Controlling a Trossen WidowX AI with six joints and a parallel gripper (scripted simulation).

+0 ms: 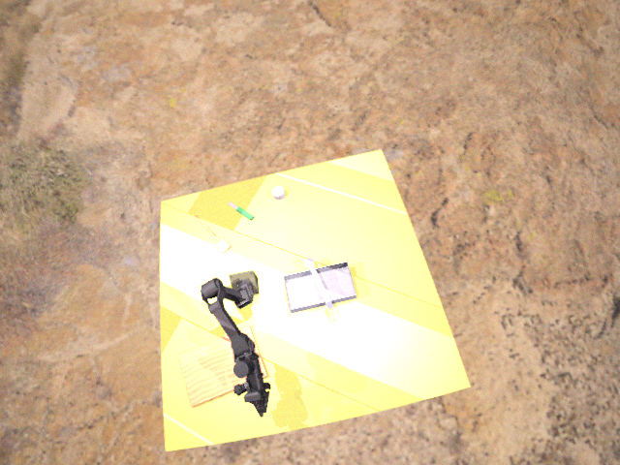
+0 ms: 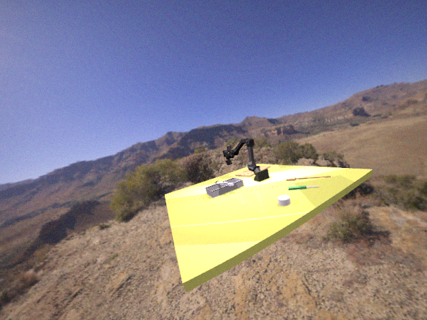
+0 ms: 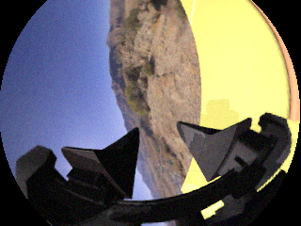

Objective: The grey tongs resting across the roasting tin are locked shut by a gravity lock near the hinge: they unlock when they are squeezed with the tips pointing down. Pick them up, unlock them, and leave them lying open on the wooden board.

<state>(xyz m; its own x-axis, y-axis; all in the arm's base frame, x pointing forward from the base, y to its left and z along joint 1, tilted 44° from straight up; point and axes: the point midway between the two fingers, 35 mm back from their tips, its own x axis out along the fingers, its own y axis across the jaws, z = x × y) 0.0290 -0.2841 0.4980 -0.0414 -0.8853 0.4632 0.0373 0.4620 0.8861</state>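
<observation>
Right now the grey roasting tin is 490 mm to the left of my gripper tip, 320 mm ahead of it and 180 mm below it. From my gripper tip the other things lie so: wooden board (260 mm to the left, 200 mm below, 190 mm behind); white puck (1070 mm to the left, 240 mm ahead, 190 mm below).
</observation>
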